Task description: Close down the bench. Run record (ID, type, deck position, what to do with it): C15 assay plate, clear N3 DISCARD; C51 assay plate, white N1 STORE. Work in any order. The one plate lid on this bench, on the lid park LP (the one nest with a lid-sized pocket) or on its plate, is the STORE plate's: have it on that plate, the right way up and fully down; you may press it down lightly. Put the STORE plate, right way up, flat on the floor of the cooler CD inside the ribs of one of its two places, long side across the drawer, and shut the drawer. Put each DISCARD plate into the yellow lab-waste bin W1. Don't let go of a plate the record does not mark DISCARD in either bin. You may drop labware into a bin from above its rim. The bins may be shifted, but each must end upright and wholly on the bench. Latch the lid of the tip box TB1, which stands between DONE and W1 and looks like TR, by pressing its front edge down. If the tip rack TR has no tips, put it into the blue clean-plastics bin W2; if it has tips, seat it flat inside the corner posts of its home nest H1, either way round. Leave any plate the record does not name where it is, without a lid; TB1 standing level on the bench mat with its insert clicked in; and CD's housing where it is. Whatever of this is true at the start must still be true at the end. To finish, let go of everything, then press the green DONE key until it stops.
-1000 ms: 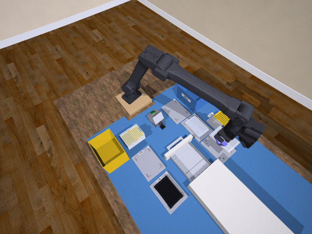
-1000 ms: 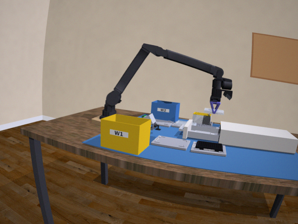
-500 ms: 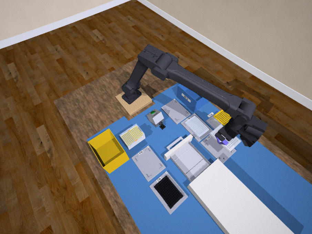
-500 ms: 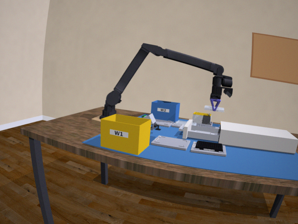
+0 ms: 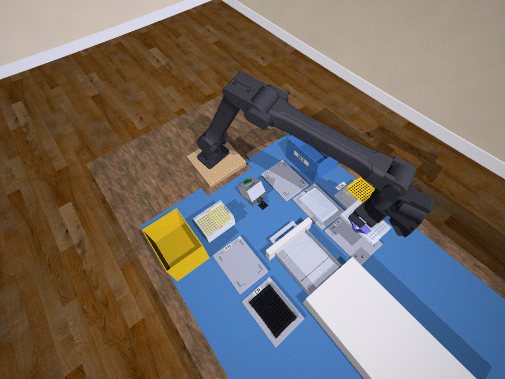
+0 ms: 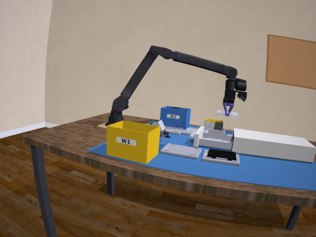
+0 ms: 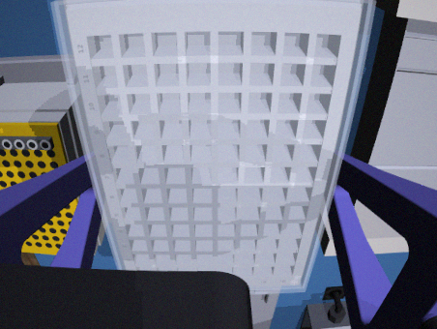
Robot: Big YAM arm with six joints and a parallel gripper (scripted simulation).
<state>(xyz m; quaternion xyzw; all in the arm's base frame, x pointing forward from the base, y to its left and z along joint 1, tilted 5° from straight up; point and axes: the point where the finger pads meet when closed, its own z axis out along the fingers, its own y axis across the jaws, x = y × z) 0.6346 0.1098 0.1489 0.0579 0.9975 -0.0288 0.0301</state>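
Now: the cooler drawer 19 cm to the right of my hand, 12 cm below it and 4 cm behind it. From my hand the other things lie so: clear plate lid (right at my hand); white plate (right at my hand); nest N1 (14 cm below).
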